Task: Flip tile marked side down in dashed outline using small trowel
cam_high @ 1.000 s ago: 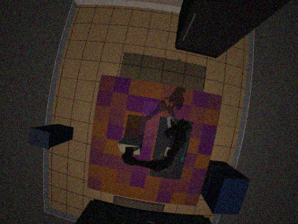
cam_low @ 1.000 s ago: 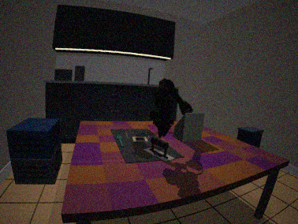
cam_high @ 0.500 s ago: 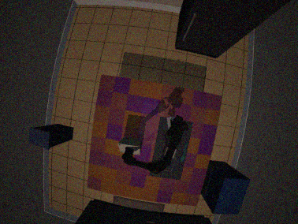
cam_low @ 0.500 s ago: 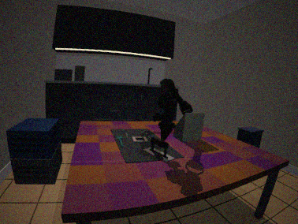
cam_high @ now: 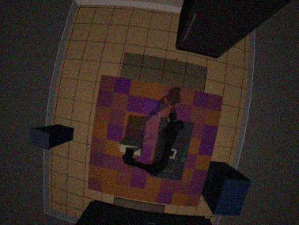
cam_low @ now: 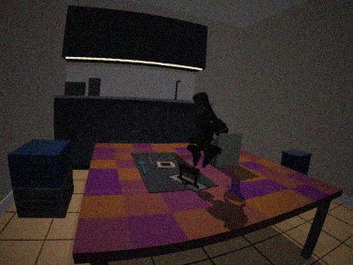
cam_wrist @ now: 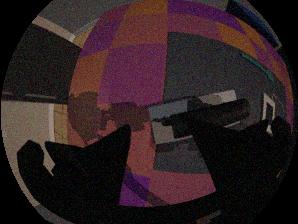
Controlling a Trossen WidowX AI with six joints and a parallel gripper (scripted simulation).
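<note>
The dark grey mat lies 310 mm to the right of my gripper tip, 120 mm below it and 20 mm ahead of it. From my gripper tip the other things lie so: tile: 340 mm to the right, 100 mm below, 10 mm ahead; teal object: 350 mm to the right, 160 mm ahead, 100 mm below.
</note>
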